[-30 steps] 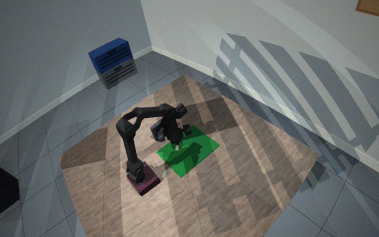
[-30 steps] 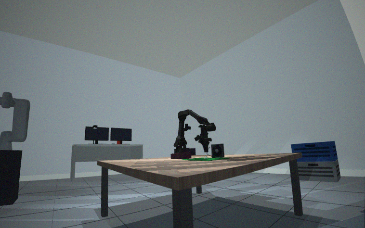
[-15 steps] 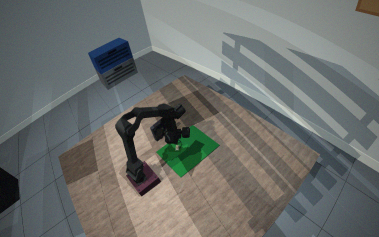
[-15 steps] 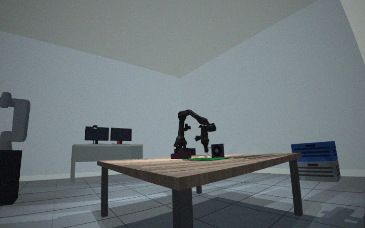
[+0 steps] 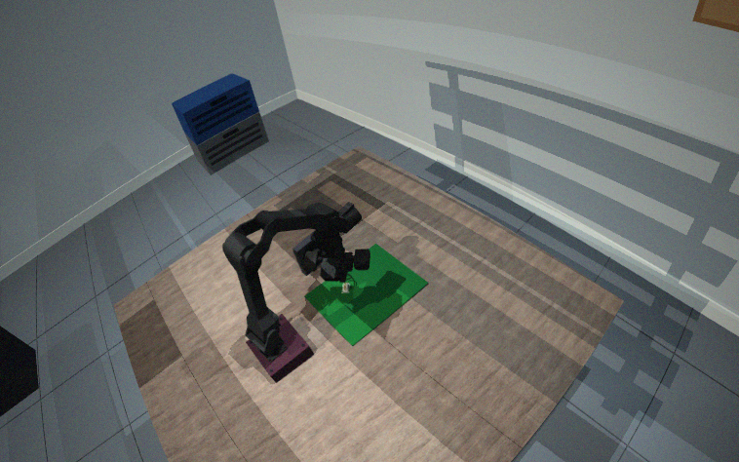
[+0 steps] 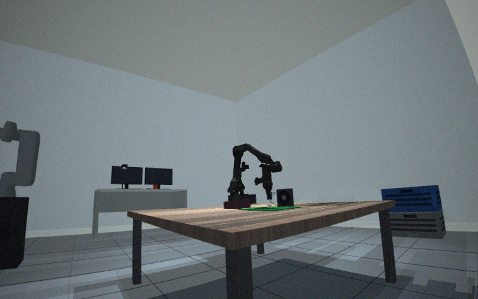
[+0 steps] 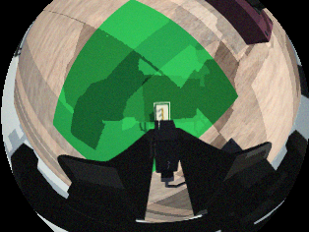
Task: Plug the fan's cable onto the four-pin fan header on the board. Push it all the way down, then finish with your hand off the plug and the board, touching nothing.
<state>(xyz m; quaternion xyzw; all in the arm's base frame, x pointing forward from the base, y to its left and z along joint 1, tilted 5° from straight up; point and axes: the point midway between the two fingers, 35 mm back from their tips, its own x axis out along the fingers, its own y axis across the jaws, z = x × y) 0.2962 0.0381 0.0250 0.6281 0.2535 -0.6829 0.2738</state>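
Right now the green board is 8 cm below my gripper tip, 5 cm to the right of it and 4 cm ahead of it. From my gripper tip the other things lie so: black fan (15 cm to the left, 1 cm below, 1 cm ahead); then black plug (1 cm to the left, 1 cm ahead, 1 cm above).
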